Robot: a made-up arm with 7 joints. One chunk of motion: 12 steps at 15 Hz.
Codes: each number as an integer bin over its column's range. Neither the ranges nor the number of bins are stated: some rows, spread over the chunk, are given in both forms.
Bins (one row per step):
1: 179 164 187 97 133 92
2: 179 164 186 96 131 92
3: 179 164 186 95 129 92
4: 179 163 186 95 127 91
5: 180 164 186 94 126 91
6: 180 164 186 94 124 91
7: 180 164 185 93 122 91
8: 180 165 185 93 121 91
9: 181 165 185 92 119 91
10: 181 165 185 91 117 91
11: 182 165 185 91 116 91
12: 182 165 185 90 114 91
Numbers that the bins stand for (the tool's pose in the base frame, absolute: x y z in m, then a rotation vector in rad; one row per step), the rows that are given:
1: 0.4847 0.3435 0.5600 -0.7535 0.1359 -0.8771
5: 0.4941 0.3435 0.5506 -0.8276 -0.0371 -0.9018
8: 0.4941 0.3529 0.5412 -0.8524 -0.1606 -0.9018
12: 0.5129 0.3529 0.5412 -0.9265 -0.3335 -0.9018
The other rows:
2: 0.4847 0.3435 0.5506 -0.7782 0.0865 -0.8771
3: 0.4847 0.3435 0.5506 -0.8029 0.0371 -0.8771
4: 0.4847 0.3341 0.5506 -0.8029 -0.0124 -0.9018
6: 0.4941 0.3435 0.5506 -0.8276 -0.0865 -0.9018
7: 0.4941 0.3435 0.5412 -0.8524 -0.1359 -0.9018
9: 0.5035 0.3529 0.5412 -0.8771 -0.2100 -0.9018
10: 0.5035 0.3529 0.5412 -0.9018 -0.2594 -0.9018
11: 0.5129 0.3529 0.5412 -0.9018 -0.2841 -0.9018

